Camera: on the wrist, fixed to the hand. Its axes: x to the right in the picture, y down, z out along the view.
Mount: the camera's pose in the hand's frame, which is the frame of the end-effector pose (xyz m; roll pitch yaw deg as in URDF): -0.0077 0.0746 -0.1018 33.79 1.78 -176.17
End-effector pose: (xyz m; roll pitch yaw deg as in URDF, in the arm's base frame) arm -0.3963 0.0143 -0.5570 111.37 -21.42 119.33
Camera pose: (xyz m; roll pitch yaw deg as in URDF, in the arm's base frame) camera -0.4327 -0.0590 -0.4606 -78.94 24.30 -64.02
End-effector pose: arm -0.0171 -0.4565 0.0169 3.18 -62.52 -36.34
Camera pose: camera 0.0972 -0.4411 -0.0349 38.24 64.26 152.26
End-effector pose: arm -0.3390 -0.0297 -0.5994 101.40 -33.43 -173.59
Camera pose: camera -0.2721 -0.1078 -0.5258 -69.47 36.79 3.29
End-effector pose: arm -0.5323 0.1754 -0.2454 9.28 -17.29 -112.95
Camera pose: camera -0.4568 0.1229 -0.3321 25.62 19.63 70.76
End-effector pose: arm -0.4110 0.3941 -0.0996 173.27 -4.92 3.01
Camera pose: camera -0.4248 0.3311 0.0092 -139.84 3.59 178.99
